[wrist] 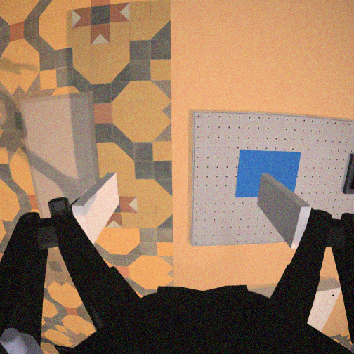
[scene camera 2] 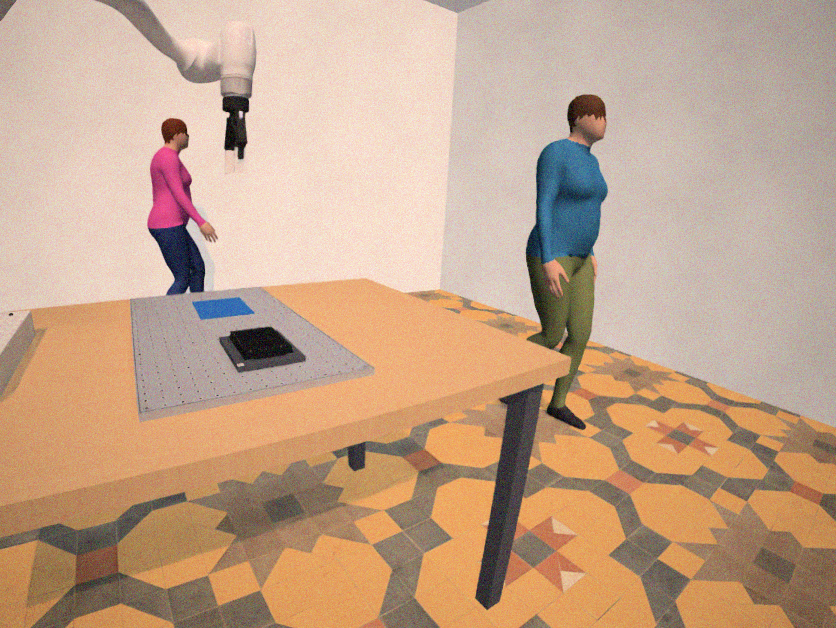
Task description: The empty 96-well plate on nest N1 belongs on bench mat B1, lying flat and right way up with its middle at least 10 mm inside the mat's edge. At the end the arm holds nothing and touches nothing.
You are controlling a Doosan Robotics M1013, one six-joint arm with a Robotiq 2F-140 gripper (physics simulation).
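Frame: origin at the arm's base, x right, y down, z ahead, level; centimetres.
Seen in the pictures: gripper, fingertip midpoint: (scene camera 2: 234, 173).
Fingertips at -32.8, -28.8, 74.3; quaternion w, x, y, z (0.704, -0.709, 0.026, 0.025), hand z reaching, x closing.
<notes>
A point is followed by its place in that frame, as x, y, z.
The black 96-well plate (scene camera 2: 261, 342) {24.8, 2.7, 61.7} lies flat on the dark grey nest (scene camera 2: 273, 365) {31.0, 4.8, 61.5} on the perforated board. In the wrist view, part of the nest (wrist: 347, 176) shows at the right edge, with a sliver of the dark plate. The blue bench mat (scene camera 2: 223, 308) {-9.4, 4.9, 63.8} (wrist: 250, 172) lies flat on the same board, with nothing seen on it. My gripper (scene camera 2: 234, 162) {-32.8, -28.8, 74.3} (wrist: 188, 188) is open and empty, high above the table and pointing down. In the wrist view one finger overlaps the mat's lower edge in the picture and the other is over the floor.
The grey perforated board (scene camera 2: 175, 358) {19.0, 5.1, 47.3} (wrist: 215, 220) lies on the wooden table (scene camera 2: 419, 337) {28.3, 6.4, 96.0} (wrist: 260, 60). A light box-like object (scene camera 2: 14, 341) {4.7, 2.1, 20.6} stands at the table's left. A person in pink (scene camera 2: 168, 189) is behind the table; a person in blue (scene camera 2: 571, 202) is beyond its right side.
</notes>
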